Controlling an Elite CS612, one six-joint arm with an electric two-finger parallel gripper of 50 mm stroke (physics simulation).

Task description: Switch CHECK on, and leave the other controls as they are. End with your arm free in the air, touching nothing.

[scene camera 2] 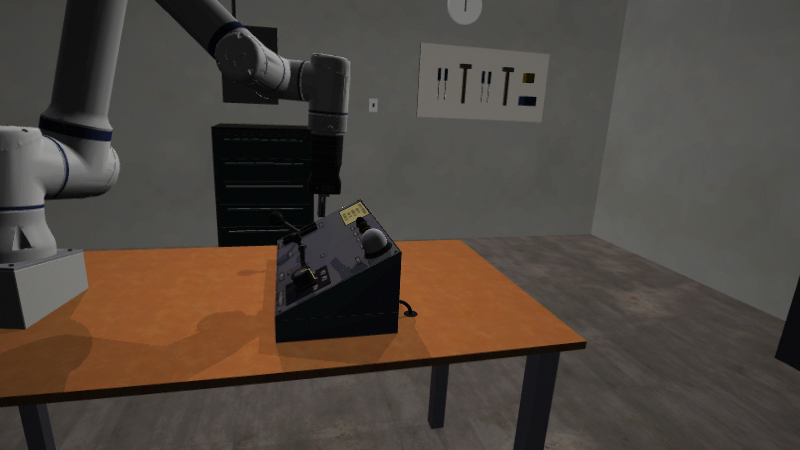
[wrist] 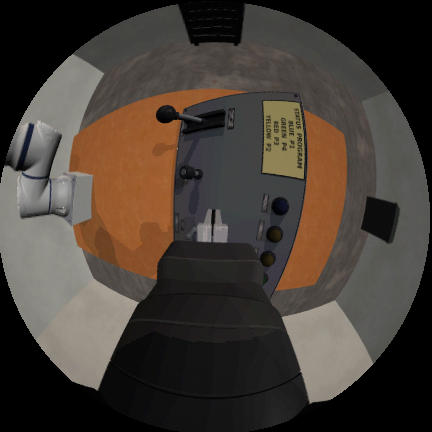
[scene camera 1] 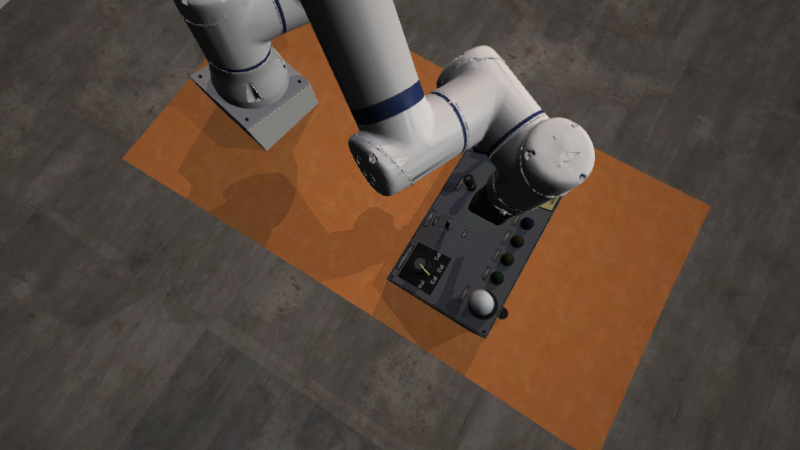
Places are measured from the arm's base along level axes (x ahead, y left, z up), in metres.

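Pixels of known places: gripper, fingertip midpoint: [scene camera 2: 321,216] [wrist: 212,216]; arm's base at its link origin: [scene camera 2: 4,256] [wrist: 64,195] [scene camera 1: 252,78].
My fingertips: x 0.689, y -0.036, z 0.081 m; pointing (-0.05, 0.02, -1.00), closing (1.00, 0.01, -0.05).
Ahead of a thing's pixels: the offset from my fingertips to its top centre. "pt": to the spot under its first point.
A dark sloped console [scene camera 1: 475,254] [scene camera 2: 346,305] [wrist: 232,165] stands on the table. Its small toggle switch @[dx -0.050, dy -0.056, dz -0.054 m] [scene camera 1: 448,224] [wrist: 190,233], matching the CHECK control, has small plates on both sides. Their lettering is too small to read now. In the wrist view the lever appears to point left, but I cannot tell its setting for certain. My gripper [scene camera 2: 321,214] [wrist: 212,216] is shut and empty. It hangs above the console panel, apart from the switch, with no contact visible. In scene camera 1 the arm hides the fingertips.
A ball-ended lever [scene camera 2: 275,217] [wrist: 166,114], a black stick knob @[dx -0.057, dy +0.064, dz -0.057 m] [scene camera 1: 469,181] [wrist: 187,172], a rotary knob @[dx -0.057, dy -0.176, dz -0.064 m] [scene camera 1: 420,264] [scene camera 2: 303,276] and a white dome @[pt dx +0.084, dy -0.194, dz +0.019 m] [scene camera 1: 481,302] [scene camera 2: 374,241] stick out. Lamps line one side. A yellow card @[dx +0.108, dy +0.143, dz -0.014 m] [scene camera 2: 354,212] [wrist: 283,140] lies on the panel.
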